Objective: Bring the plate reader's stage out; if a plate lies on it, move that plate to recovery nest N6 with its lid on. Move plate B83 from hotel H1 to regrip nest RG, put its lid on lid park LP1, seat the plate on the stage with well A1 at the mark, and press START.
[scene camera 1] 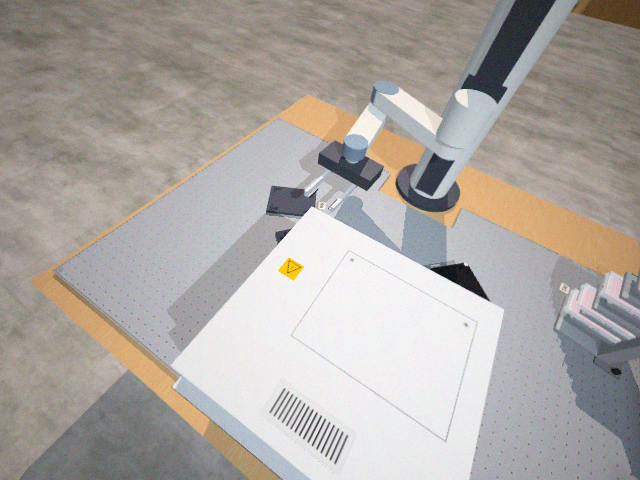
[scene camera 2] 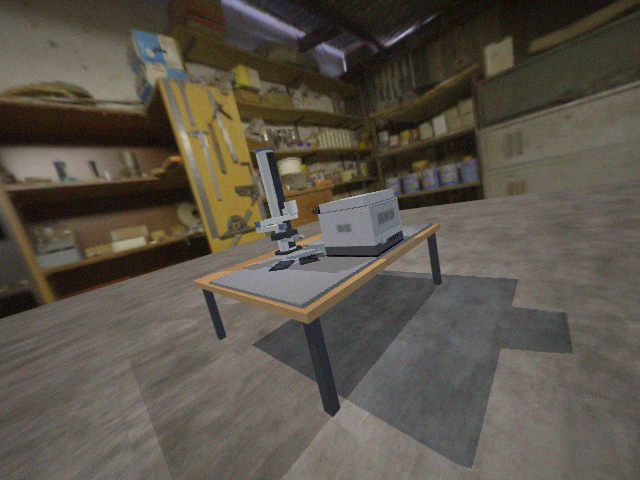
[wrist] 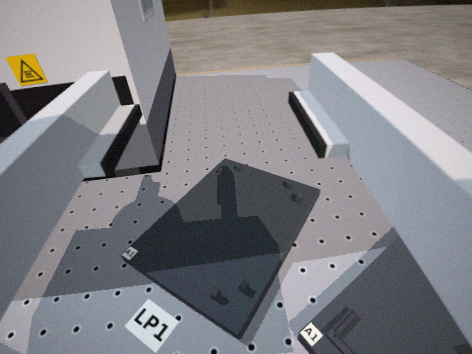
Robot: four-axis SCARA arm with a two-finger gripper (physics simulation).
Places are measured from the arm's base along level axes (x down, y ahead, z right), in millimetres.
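Where they show: gripper, fingertip midpoint: (scene camera 1: 318, 201) (scene camera 2: 298, 238) (wrist: 212, 84); arm's base, origin of the base link: (scene camera 1: 426, 188) (scene camera 2: 288, 251).
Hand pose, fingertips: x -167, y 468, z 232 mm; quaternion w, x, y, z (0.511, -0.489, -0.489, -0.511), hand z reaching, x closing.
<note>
Things, the pixels of their centre, and the offset from my fingertips. "*": a spot on its surface instead.
- Lid park LP1, body centre: (wrist: 230, 219) (scene camera 2: 308, 258) dx +145, dy +51, dz +2 mm
- Nest N6, body centre: (wrist: 451, 327) (scene camera 1: 292, 200) (scene camera 2: 282, 264) dx +146, dy -66, dz +137 mm
- white plate reader, body centre: (wrist: 18, 12) (scene camera 1: 339, 357) (scene camera 2: 360, 222) dx -19, dy +331, dz -264 mm
- black part, surface spot: (scene camera 1: 461, 277) * dx +95, dy -90, dz -450 mm
- hotel rack with several pink-tinted plates, surface spot: (scene camera 1: 594, 307) * dx +32, dy -162, dz -744 mm
My gripper (scene camera 1: 321, 197) (wrist: 212, 84) is shut to its narrow setting, with no plate between its fingers, above the deck near two dark holders. Lid park LP1 (wrist: 220, 250) (scene camera 2: 309, 259) is bare below the fingers; its A1 corner points left in the wrist view. Nest N6 (scene camera 1: 291, 200) (scene camera 2: 281, 265) (wrist: 400, 300) is bare and partly shows at the wrist view's lower right. The white plate reader (scene camera 1: 387, 320) (scene camera 2: 346, 227) (wrist: 65, 30) stands beside LP1. A black part (scene camera 1: 461, 277) shows past its arm-side edge; I cannot tell if it is the stage. B83 cannot be identified.
A hotel rack with several pink-tinted plates (scene camera 1: 594, 307) stands at the right edge of scene camera 1. The arm's column (scene camera 1: 439, 155) (scene camera 2: 273, 191) rises from the table's arm-side edge. The reader's tall body hides part of the deck.
</note>
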